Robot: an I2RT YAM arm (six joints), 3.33 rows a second.
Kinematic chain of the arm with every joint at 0, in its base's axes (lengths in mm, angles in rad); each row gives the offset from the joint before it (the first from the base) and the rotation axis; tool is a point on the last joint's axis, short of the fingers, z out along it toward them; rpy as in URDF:
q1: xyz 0 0 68 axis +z
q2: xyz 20 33.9 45.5 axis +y
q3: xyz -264 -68.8 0 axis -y
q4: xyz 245 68.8 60 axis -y
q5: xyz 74 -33.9 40.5 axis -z
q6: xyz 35.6 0 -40.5 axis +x
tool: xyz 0 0 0 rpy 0 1.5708 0
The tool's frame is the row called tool.
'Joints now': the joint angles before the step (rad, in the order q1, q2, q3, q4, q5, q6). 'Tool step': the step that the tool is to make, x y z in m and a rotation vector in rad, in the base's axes. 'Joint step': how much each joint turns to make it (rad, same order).
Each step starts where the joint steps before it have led.
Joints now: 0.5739, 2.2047, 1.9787, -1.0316, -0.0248, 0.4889
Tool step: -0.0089, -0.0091, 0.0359, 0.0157, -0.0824, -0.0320
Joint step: -0.0031, -0.0882, -0.0087, -0.0016, 0.0395, 0.0163
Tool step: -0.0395, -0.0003, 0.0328, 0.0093, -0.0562, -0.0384
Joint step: 0.0557, -0.1541, -0.1053, -0.0005, 0.0599, 0.0765
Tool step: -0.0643, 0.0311, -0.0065, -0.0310, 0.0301, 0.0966
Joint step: 0.1657, -0.1038, -0.1580, 0.0056, 0.0314, 0.0618
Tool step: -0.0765, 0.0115, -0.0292, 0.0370, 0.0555, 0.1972
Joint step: 0.1737, -0.1566, -0.3048, 0.1410, -0.0702, 0.0032
